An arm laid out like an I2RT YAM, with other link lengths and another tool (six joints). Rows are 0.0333 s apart.
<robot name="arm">
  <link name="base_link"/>
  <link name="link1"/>
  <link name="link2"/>
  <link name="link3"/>
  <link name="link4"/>
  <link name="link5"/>
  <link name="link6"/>
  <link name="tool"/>
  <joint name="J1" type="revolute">
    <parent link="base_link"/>
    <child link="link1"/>
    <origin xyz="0 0 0.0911" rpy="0 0 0"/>
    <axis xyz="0 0 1"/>
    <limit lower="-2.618" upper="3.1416"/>
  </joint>
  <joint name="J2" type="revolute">
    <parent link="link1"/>
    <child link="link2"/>
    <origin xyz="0.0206 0.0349 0.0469" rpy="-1.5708 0 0"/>
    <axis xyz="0 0 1"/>
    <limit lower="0" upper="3.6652"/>
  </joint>
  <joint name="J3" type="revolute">
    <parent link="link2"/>
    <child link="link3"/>
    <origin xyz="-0.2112 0 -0.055" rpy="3.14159 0 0"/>
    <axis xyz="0 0 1"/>
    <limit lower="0" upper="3.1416"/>
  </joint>
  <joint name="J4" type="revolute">
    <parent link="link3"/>
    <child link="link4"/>
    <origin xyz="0.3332 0.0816 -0.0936" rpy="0 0 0"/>
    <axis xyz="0 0 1"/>
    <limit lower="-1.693" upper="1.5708"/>
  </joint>
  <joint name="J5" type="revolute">
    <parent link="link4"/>
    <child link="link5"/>
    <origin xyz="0.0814 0.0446 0.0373" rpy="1.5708 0 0"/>
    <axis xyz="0 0 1"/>
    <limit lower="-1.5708" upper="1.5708"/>
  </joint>
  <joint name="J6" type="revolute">
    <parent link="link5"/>
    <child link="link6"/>
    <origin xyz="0.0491 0 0.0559" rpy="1.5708 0 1.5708"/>
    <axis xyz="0 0 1"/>
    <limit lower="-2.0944" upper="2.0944"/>
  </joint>
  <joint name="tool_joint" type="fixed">
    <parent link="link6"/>
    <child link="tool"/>
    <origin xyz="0.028 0.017 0.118" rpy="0 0.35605 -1.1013"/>
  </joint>
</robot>
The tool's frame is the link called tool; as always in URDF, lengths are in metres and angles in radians.
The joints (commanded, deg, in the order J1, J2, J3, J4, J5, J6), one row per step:
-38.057, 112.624, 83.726, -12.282, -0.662, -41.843
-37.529, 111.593, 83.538, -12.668, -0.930, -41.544
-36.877, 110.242, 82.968, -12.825, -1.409, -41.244
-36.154, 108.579, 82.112, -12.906, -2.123, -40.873
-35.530, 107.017, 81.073, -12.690, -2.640, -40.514
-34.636, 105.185, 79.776, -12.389, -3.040, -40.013
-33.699, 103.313, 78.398, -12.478, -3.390, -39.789
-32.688, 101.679, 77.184, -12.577, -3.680, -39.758
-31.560, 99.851, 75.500, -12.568, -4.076, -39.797
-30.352, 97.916, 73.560, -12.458, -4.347, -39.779
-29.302, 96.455, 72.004, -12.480, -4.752, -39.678
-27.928, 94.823, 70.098, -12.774, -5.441, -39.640
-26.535, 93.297, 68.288, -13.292, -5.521, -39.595
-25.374, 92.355, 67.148, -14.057, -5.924, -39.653
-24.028, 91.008, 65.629, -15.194, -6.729, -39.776
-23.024, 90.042, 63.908, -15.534, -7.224, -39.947
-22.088, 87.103, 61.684, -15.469, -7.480, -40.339
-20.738, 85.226, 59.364, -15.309, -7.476, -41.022
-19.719, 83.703, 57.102, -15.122, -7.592, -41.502
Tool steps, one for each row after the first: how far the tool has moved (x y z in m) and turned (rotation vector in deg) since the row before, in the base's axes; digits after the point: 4 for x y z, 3 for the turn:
0.0032, 0.0057, 0.0076, 0.040, -0.604, 0.534
0.0037, 0.0077, 0.0081, 0.056, -0.818, 0.822
0.0037, 0.0094, 0.0087, 0.171, -1.016, 1.035
0.0025, 0.0082, 0.0070, 0.066, -0.941, 0.800
0.0030, 0.0108, 0.0075, 0.058, -1.032, 0.899
0.0018, 0.0119, 0.0058, 0.103, -0.544, 1.078
0.0023, 0.0121, 0.0048, -0.007, -0.377, 1.223
0.0016, 0.0142, 0.0026, 0.093, -0.242, 1.468
0.0007, 0.0149, 0.0014, 0.098, -0.180, 1.414
0.0007, 0.0132, -0.0004, 0.343, -0.052, 1.314
0.0004, 0.0178, -0.0031, 0.666, 0.288, 1.900
-0.0013, 0.0164, -0.0040, 0.444, 0.678, 1.429
-0.0006, 0.0142, -0.0043, 0.605, 0.770, 1.511
-0.0020, 0.0178, -0.0052, 0.925, 1.000, 2.042
-0.0030, 0.0133, -0.0079, 0.610, 0.906, 1.488
-0.0036, 0.0118, 0.0066, -0.432, -0.719, 1.385
-0.0035, 0.0148, -0.0037, -0.407, 0.368, 1.792
-0.0046, 0.0120, -0.0064, -0.094, 0.556, 1.421

